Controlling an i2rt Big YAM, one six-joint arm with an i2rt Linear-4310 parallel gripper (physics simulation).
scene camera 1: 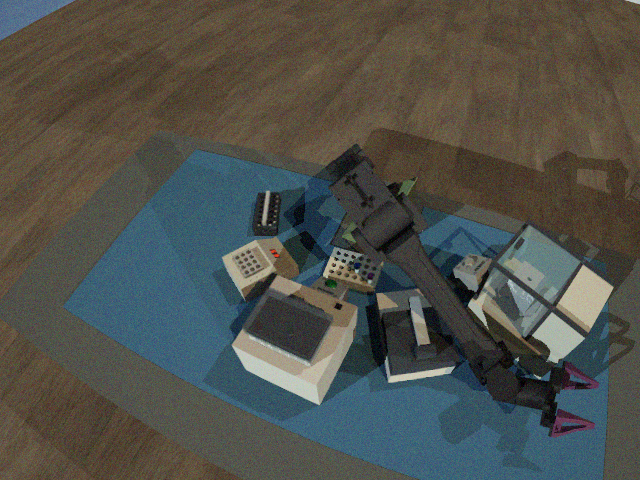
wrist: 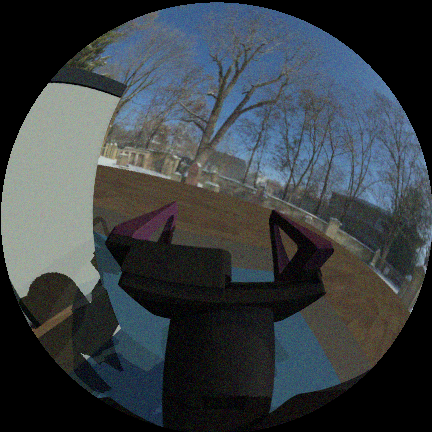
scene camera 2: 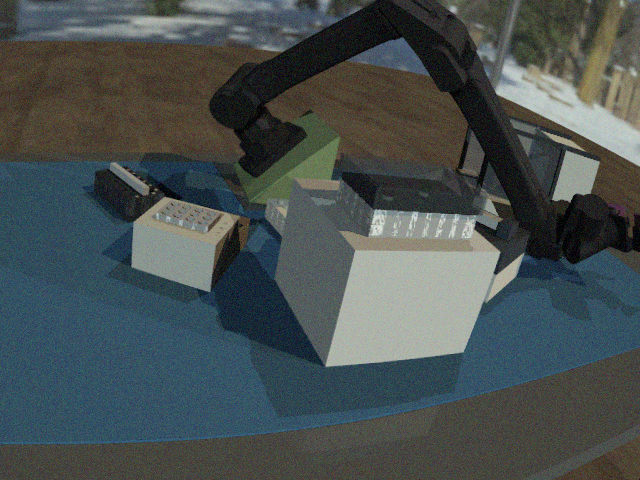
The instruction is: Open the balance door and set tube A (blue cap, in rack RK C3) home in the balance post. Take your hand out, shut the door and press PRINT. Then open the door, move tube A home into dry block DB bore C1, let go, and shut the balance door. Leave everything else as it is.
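Frame: origin at the arm's base, x ahead, y left, z up, level; millimetres.
Seen in the pictures: gripper, between the fingertips: (scene camera 1: 596, 405) (wrist: 224, 209); arm's base, origin of its link: (scene camera 2: 274, 151).
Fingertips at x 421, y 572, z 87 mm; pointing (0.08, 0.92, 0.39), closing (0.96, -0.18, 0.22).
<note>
Pixels of each thing's top centre, then the offset from my fingertips to it. "spot": a spot on its surface instead.
- balance, centre of its top: (scene camera 2: 518, 118) (scene camera 1: 541, 256) 81 mm up, 241 mm back, 177 mm right
- Blue-capped tube A, centre of its top: (scene camera 1: 357, 264) 87 mm down, 209 mm back, 560 mm right
- beige rack, centre of its top: (scene camera 1: 354, 266) 111 mm down, 218 mm back, 570 mm right
- dry block, centre of its top: (scene camera 2: 196, 205) (scene camera 1: 257, 256) 71 mm down, 139 mm back, 782 mm right
- large white box with a dark lid, centre of its top: (scene camera 2: 389, 153) (scene camera 1: 303, 293) 49 mm up, 20 mm back, 601 mm right
- dark-topped device with a handle, centre of its top: (scene camera 2: 467, 202) (scene camera 1: 419, 316) 39 mm down, 100 mm back, 387 mm right
- small grey box, a spot on its surface: (scene camera 1: 473, 268) spot: 68 mm down, 282 mm back, 293 mm right
- black strip rack, centre of its top: (scene camera 2: 128, 174) (scene camera 1: 265, 206) 93 mm down, 310 mm back, 855 mm right
My gripper (scene camera 1: 596, 405) (wrist: 224, 209) is open and empty, off the front right corner of the balance, near the mat's right edge. The balance (scene camera 1: 594, 302) (scene camera 2: 578, 178) (wrist: 55, 175) is a glass-sided box at the right; its pale side stands close left of my fingers in the wrist view. I cannot tell whether its door is open. Blue-capped tube A (scene camera 1: 357, 266) stands in the beige rack (scene camera 1: 356, 283), which is mostly hidden in scene camera 2. The dry block (scene camera 1: 235, 271) (scene camera 2: 173, 255) has a grid of bores and a red display. The bore labels and PRINT are not readable.
A large white box with a dark lid (scene camera 1: 294, 369) (scene camera 2: 408, 304) and a dark-topped device with a handle (scene camera 1: 400, 356) stand left of my forearm. A small grey box (scene camera 1: 473, 268) stands beside the balance. A black strip rack (scene camera 1: 267, 227) (scene camera 2: 118, 198) and a green wedge (scene camera 2: 320, 149) stand farther back.
</note>
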